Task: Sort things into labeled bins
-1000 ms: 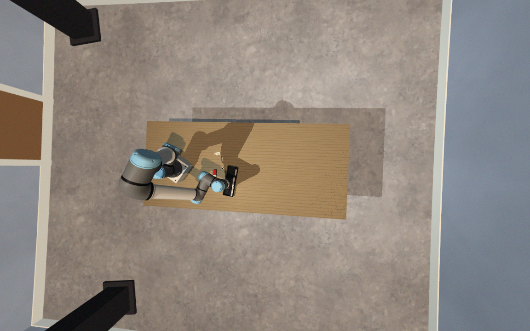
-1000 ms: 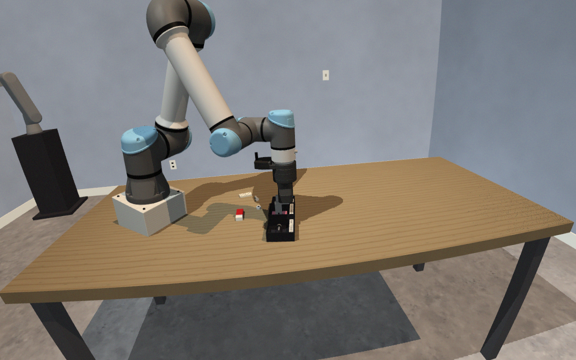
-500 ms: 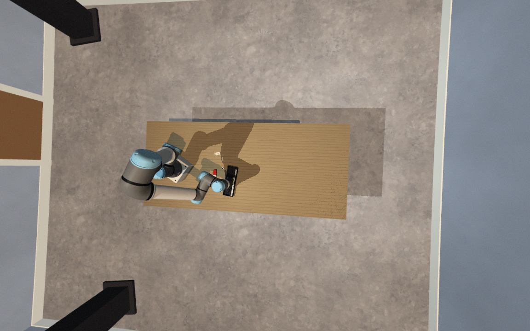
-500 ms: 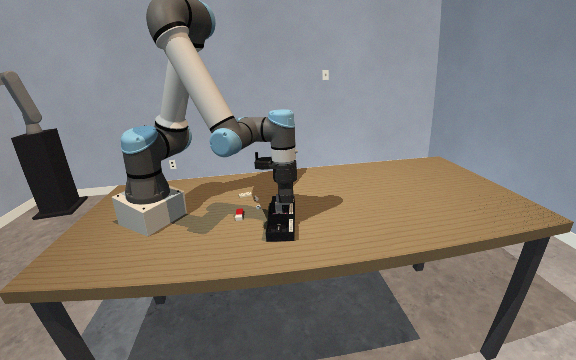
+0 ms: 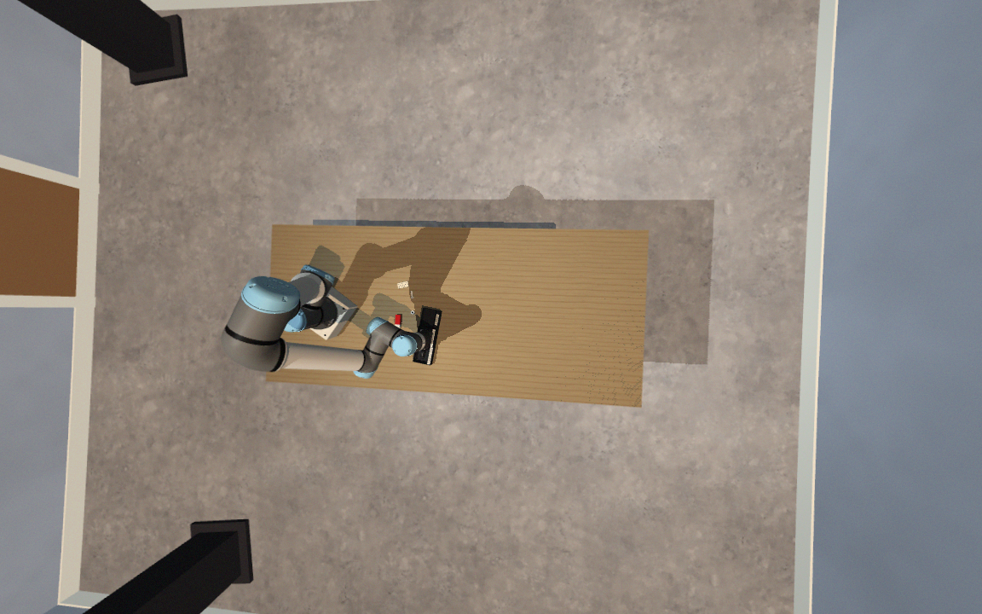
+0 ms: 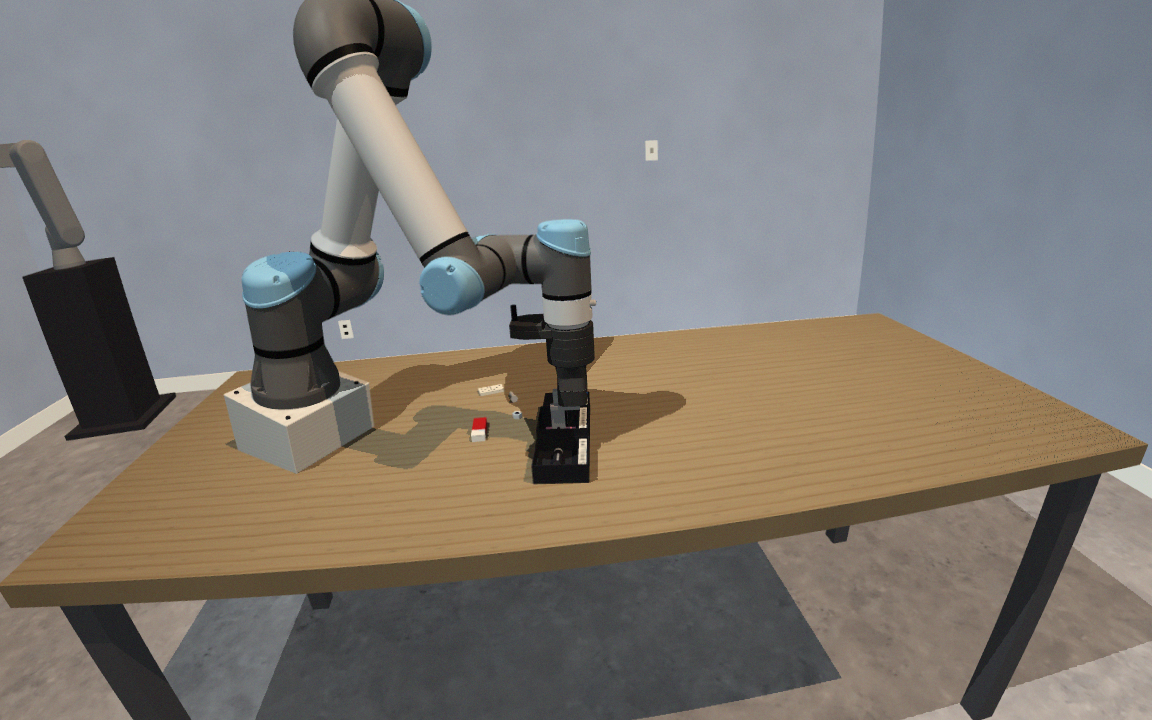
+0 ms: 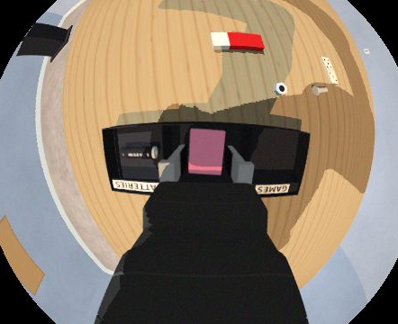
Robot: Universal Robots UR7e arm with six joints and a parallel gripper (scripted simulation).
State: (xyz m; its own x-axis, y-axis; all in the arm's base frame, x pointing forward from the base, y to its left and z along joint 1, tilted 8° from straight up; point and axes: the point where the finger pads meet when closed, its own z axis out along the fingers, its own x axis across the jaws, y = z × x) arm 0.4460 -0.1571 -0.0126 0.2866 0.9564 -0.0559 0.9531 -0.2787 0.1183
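The black bin tray is 1 cm ahead of my hand and 1 cm below it. Also, from my hand: black battery 2 cm behind, 8 cm to the right, 2 cm below; hex nut 6 cm behind, 11 cm to the left, 3 cm below; pink eraser 2 cm below.
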